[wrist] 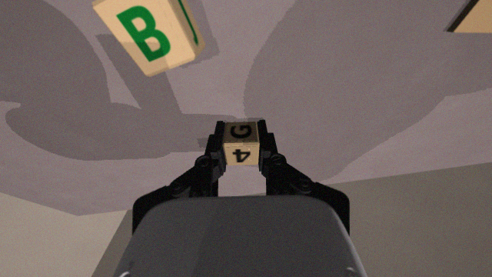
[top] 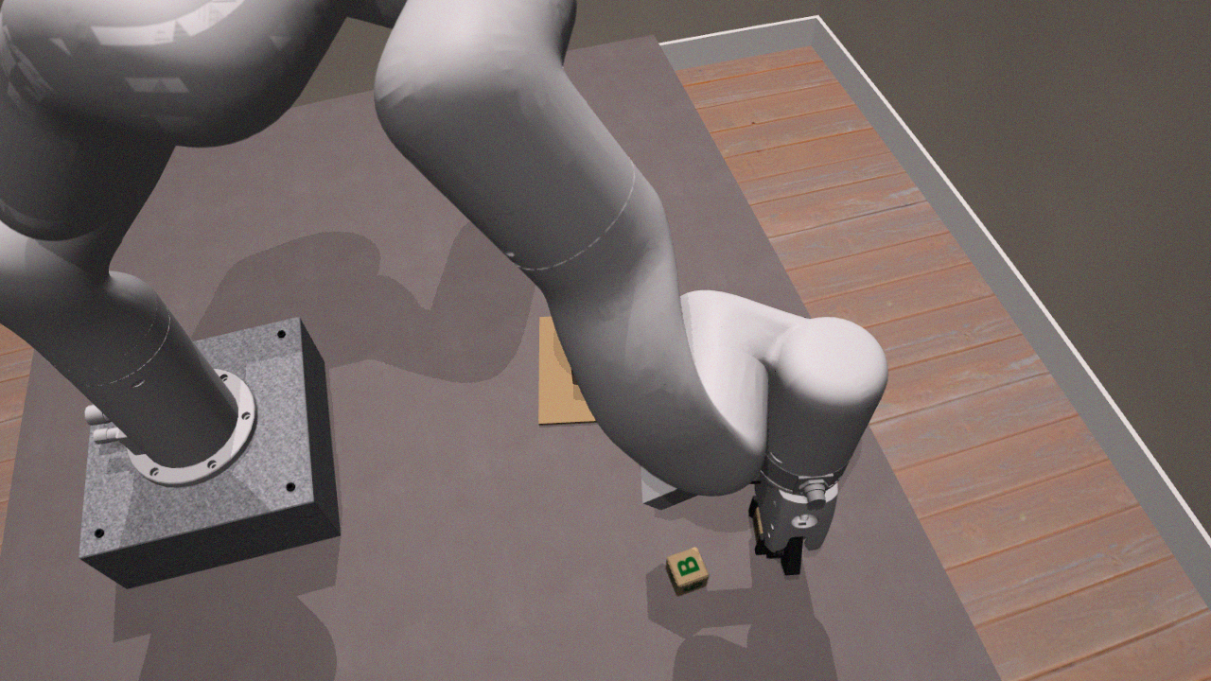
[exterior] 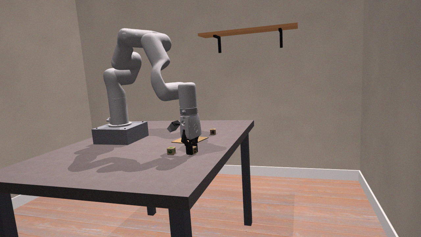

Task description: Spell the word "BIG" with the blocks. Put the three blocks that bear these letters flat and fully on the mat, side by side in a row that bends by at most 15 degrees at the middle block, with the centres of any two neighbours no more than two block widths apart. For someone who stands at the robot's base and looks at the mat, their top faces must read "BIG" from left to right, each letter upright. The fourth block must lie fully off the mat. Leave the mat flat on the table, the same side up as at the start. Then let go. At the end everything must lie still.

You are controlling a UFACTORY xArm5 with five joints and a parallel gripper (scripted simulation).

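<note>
Right now the B block is 90 mm behind my hand, 30 mm to the right of it and 10 mm below it. Also, from my hand: tan mat (220 mm to the left, 130 mm behind, 20 mm below); then G block (10 mm below).
</note>
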